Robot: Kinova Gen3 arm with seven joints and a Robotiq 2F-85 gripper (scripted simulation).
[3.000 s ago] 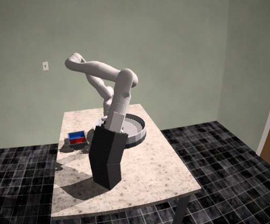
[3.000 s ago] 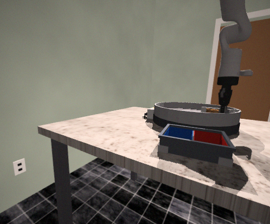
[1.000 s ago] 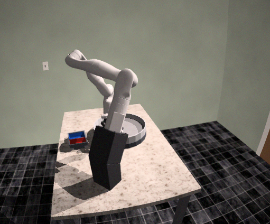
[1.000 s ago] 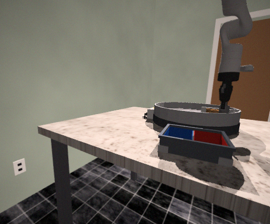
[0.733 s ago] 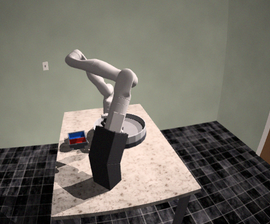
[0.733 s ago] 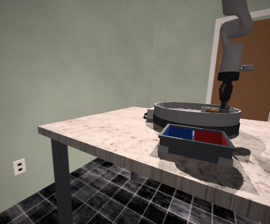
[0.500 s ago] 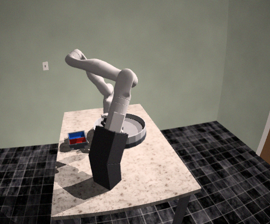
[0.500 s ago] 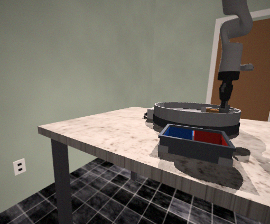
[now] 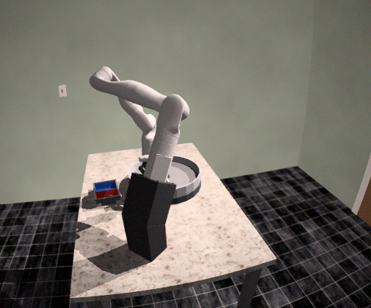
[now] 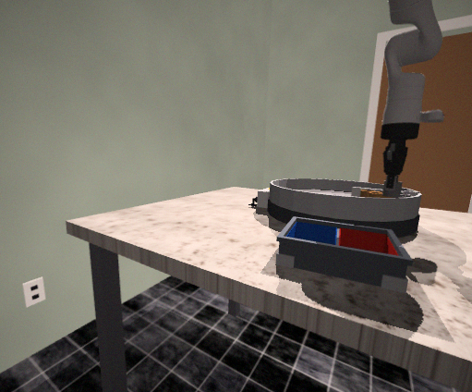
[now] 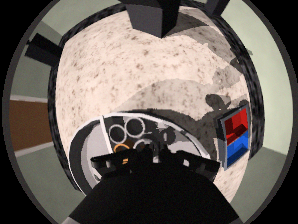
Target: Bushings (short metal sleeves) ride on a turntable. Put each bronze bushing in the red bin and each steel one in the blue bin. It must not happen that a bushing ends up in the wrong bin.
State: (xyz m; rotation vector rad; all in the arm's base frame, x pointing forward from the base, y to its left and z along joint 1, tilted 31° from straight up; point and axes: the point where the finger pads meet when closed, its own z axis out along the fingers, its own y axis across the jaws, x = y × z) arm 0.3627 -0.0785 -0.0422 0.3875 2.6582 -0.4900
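My hand is 250 mm to the right of the bin tray, 110 mm short of it and 100 mm above it. Round my hand: turntable 130 mm ahead, 110 mm to the right, 70 mm below.
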